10 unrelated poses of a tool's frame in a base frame.
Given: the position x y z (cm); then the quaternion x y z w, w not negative.
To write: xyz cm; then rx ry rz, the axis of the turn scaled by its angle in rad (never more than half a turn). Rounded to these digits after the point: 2 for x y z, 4 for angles.
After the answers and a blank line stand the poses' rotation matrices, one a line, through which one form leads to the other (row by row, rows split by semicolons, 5 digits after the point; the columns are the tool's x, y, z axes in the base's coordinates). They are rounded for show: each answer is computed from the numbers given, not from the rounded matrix.
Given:
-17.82 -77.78 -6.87 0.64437 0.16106 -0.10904 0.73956
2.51 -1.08 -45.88 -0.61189 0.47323 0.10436 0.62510
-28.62 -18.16 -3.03 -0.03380 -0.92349 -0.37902 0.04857
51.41 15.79 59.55 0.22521 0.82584 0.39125 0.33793
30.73 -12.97 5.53 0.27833 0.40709 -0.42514 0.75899
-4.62 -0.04 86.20 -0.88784 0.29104 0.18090 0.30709
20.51 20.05 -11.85 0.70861 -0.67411 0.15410 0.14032
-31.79 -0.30 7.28 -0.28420 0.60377 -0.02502 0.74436
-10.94 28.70 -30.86 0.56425 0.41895 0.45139 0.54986
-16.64 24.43 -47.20 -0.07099 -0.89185 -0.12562 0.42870
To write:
-17.82 -77.78 -6.87 1.4138 0.3534 -0.2392
2.51 -1.08 -45.88 -1.4041 1.0859 0.2395
-28.62 -18.16 -3.03 -0.1030 -2.8148 -1.1553
51.41 15.79 59.55 0.5868 2.1517 1.0194
30.73 -12.97 5.53 0.6062 0.8866 -0.9259
-4.62 -0.04 86.20 -2.3485 0.7698 0.4785
20.51 20.05 -11.85 2.0469 -1.9472 0.4451
-31.79 -0.30 7.28 -0.6224 1.3223 -0.0548
-10.94 28.70 -30.86 1.3357 0.9917 1.0685
-16.64 24.43 -47.20 -0.1772 -2.2265 -0.3136

0.92434 0.36885 0.09770; 0.04628 0.14579 -0.98823; -0.37875 0.91798 0.11769
0.53032 -0.70960 0.46392; -0.44866 0.22940 0.86376; -0.71935 -0.66621 -0.19672
-0.99300 0.09925 -0.06409; 0.02561 0.71040 0.70333; 0.11533 0.69677 -0.70797
-0.67017 0.10754 0.73438; 0.63640 0.59241 0.49401; -0.38192 0.79843 -0.46546
0.30707 0.87197 0.38130; -0.41874 0.48358 -0.76864; -0.85461 0.07636 0.51362
0.76514 -0.62790 -0.14247; -0.40569 -0.64198 0.65060; -0.49997 -0.44000 -0.74594
0.04365 -0.99862 0.02921; -0.91213 -0.05176 -0.40663; 0.40758 -0.00890 -0.91313
0.26968 -0.30593 0.91306; -0.38043 0.83721 0.39288; -0.88462 -0.45330 0.10939
0.24145 -0.02362 0.97013; 0.96919 -0.04427 -0.24230; 0.04867 0.99874 0.01220
-0.62235 0.23433 -0.74684; 0.01892 0.95836 0.28494; 0.78251 0.16320 -0.60087

